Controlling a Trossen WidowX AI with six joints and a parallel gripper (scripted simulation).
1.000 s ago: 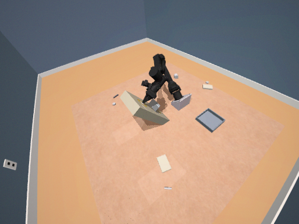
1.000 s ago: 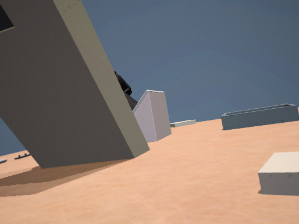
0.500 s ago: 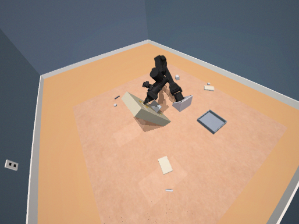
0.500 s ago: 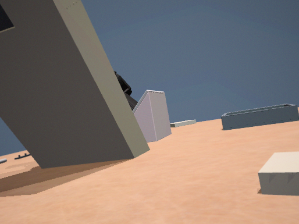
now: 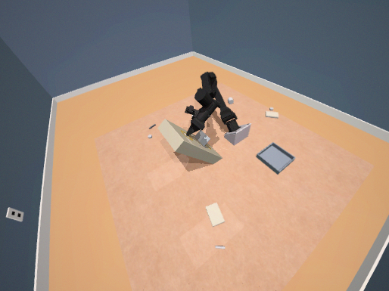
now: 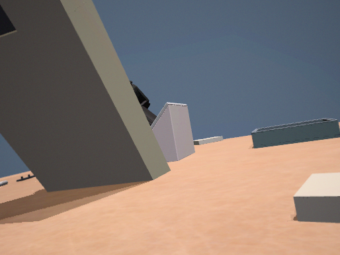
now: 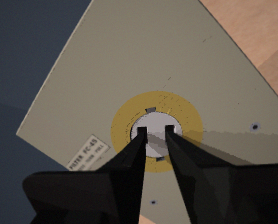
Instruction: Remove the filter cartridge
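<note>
My gripper tip is 10 mm short of the round grey filter cartridge and 10 mm above it. From my gripper tip the other things lie so: beige service panel 30 mm behind, 90 mm below; then tray 380 mm behind, 320 mm to the left, 240 mm below.
</note>
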